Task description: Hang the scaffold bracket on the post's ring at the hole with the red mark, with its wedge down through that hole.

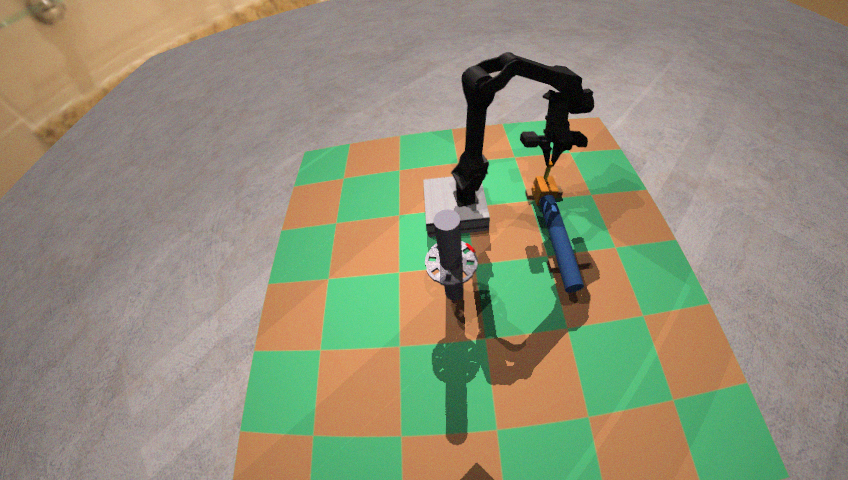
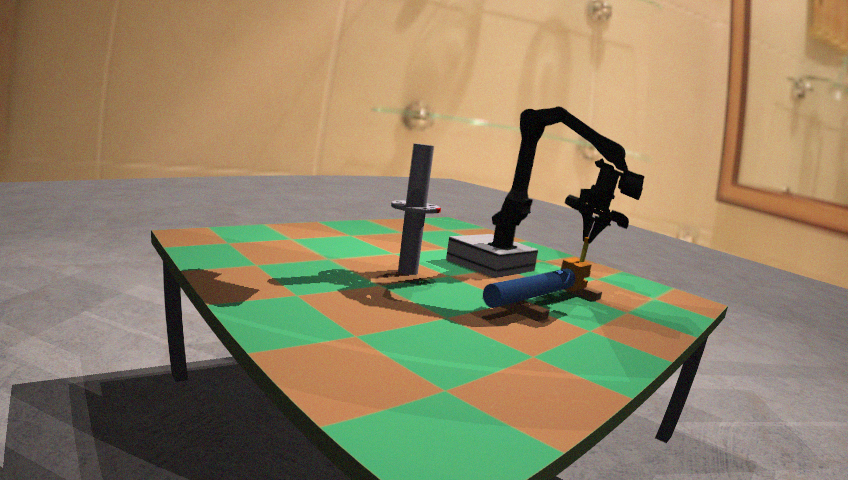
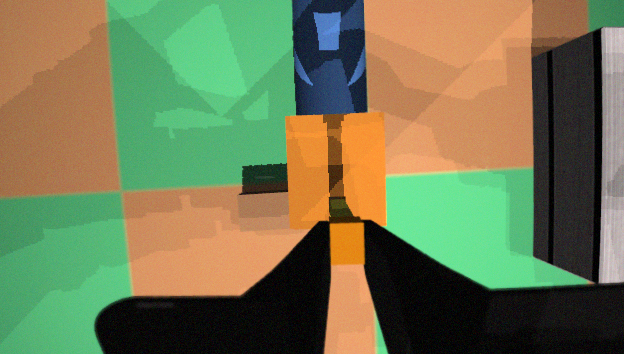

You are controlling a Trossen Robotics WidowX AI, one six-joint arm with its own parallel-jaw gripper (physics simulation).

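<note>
The scaffold bracket has a blue tube (image 1: 563, 249) (image 2: 523, 287) (image 3: 330, 92) and a slotted orange head (image 1: 539, 189) (image 2: 576, 277) (image 3: 306, 170). It lies on low supports. My gripper (image 1: 551, 162) (image 2: 588, 239) (image 3: 344, 230) is above the head, shut on the wedge (image 1: 547, 172) (image 2: 584, 249) (image 3: 347, 244), which slants slightly. Its lower end meets the near end of the head's slot; how deep it sits is unclear. The grey post (image 1: 447, 240) (image 2: 419, 178) stands upright with a pale holed ring (image 1: 429, 265) (image 2: 429, 209). The red mark (image 1: 470, 247) (image 2: 438, 209) is on the robot's side.
Dark brown supports (image 1: 586, 265) (image 2: 531, 311) (image 3: 265, 179) lie under the bracket. The robot's grey base block (image 1: 438, 196) (image 2: 490, 257) (image 3: 612, 150) stands between the post and the bracket's head, farther back. All stand on a green and orange checkered table (image 1: 357, 380) (image 2: 440, 356).
</note>
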